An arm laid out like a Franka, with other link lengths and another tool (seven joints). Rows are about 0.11 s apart.
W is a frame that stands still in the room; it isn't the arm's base.
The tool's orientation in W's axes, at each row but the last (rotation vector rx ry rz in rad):
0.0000, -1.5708, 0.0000
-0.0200, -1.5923, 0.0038
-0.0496, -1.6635, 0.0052
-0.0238, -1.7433, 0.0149
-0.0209, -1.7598, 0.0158
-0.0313, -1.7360, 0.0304
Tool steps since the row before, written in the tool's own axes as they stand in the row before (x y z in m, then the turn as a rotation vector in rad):
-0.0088, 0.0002, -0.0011, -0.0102, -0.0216, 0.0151
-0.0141, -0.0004, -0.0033, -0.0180, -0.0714, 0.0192
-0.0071, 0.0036, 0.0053, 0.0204, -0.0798, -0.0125
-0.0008, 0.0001, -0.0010, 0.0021, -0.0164, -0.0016
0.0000, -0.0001, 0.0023, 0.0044, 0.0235, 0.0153
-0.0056, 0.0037, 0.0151, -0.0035, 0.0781, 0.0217
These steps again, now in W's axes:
0.0011, 0.0002, -0.0088, -0.0151, -0.0216, -0.0102
0.0036, -0.0006, -0.0140, -0.0196, -0.0715, -0.0173
-0.0045, 0.0035, -0.0077, 0.0082, -0.0793, 0.0241
0.0011, 0.0001, -0.0006, 0.0011, -0.0163, 0.0027
-0.0023, -0.0001, -0.0004, -0.0157, 0.0236, 0.0009
-0.0140, 0.0034, -0.0081, -0.0205, 0.0779, -0.0100

